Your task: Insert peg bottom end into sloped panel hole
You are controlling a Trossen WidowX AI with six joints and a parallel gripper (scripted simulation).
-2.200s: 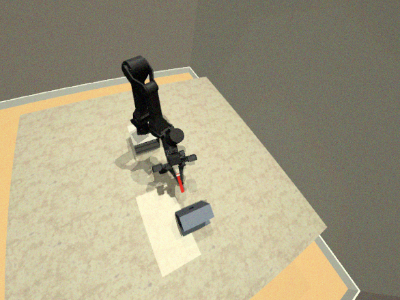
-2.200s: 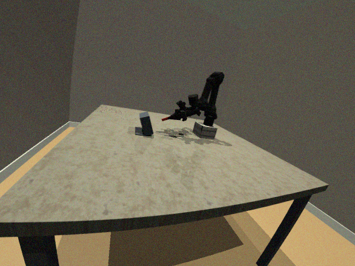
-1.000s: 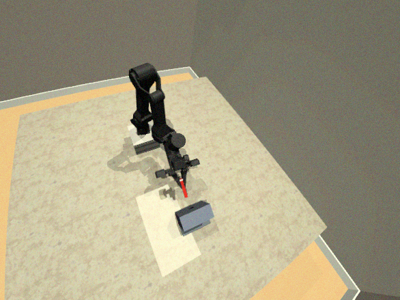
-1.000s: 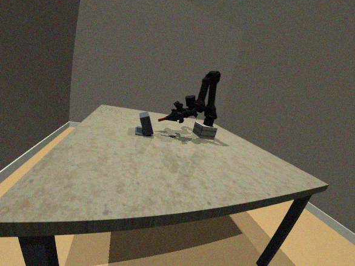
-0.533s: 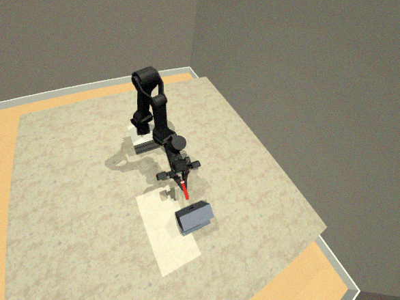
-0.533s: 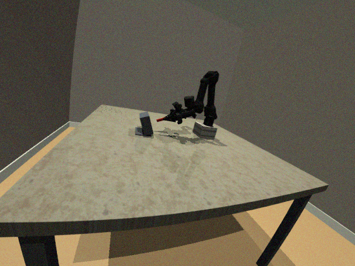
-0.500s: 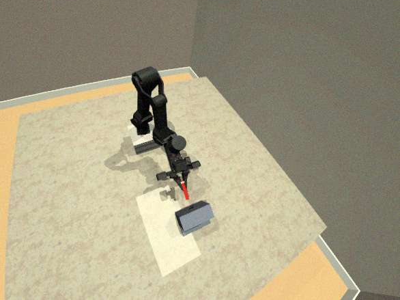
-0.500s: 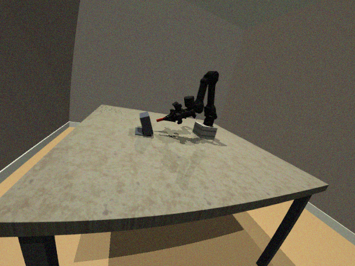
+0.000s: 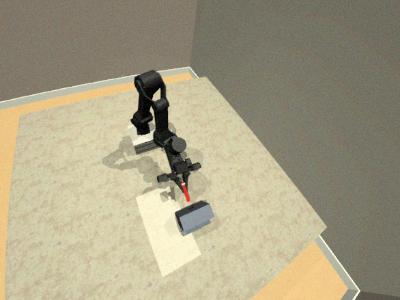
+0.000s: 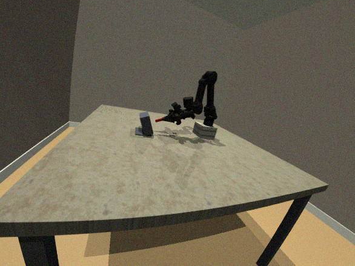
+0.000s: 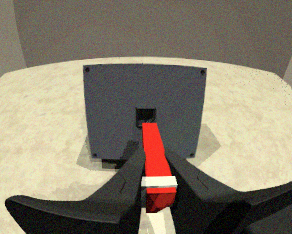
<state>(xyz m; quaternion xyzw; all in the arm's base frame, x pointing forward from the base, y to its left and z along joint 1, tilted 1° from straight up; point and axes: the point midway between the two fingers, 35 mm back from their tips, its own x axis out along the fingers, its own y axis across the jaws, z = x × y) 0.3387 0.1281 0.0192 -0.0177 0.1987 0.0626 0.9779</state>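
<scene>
Now: the sloped grey-blue panel 9 cm ahead of my gripper tip, 4 cm below it and 1 cm to the left of it. Also, from my gripper tip: dark red peg: 2 cm behind, 1 cm above.
</scene>
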